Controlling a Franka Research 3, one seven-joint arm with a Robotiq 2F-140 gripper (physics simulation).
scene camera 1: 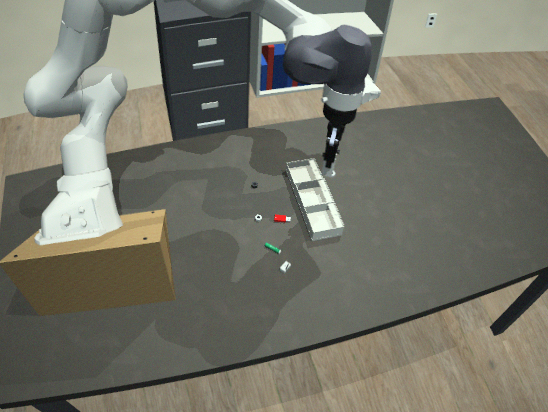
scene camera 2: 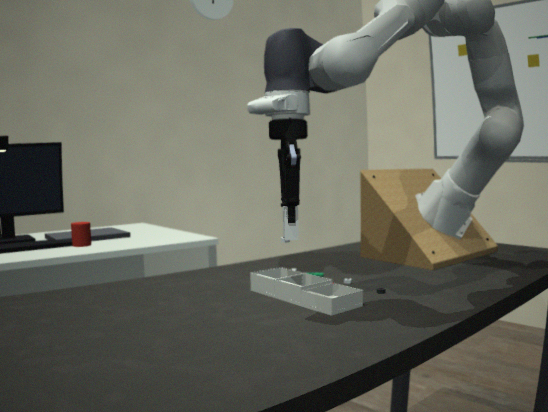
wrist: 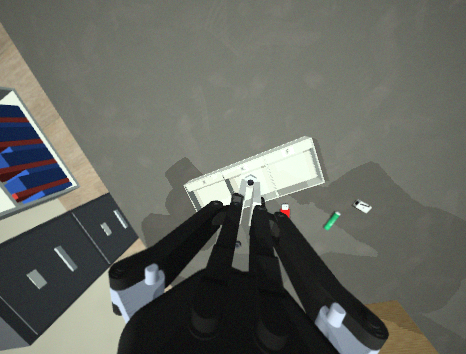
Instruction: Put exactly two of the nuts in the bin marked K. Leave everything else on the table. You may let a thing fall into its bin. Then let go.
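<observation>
My gripper (scene camera 1: 329,172) (scene camera 2: 289,239) (wrist: 249,189) points down, shut on a silver nut (wrist: 250,181) at its fingertips, well above the table. In the wrist view the fingertips overlap the middle compartment, bin K (scene camera 1: 314,196) (wrist: 267,186), of a white three-part tray (scene camera 1: 327,234) (scene camera 2: 345,303) (wrist: 320,172). The small letters are hard to read. A dark nut (scene camera 1: 254,185) (scene camera 2: 381,290) (wrist: 237,244) and another silver nut (scene camera 1: 258,218) (scene camera 2: 347,281) lie on the table on the robot-base side of the tray. The fingers hide part of bin K in the wrist view.
A red USB stick (scene camera 1: 280,218) (wrist: 285,210) lies close beside the tray. A green cylinder (scene camera 1: 272,248) (scene camera 2: 316,274) (wrist: 332,220) and a small white block (scene camera 1: 285,266) (wrist: 362,206) lie farther along. The arm's wooden base block (scene camera 1: 95,270) (scene camera 2: 395,225) stands on the table.
</observation>
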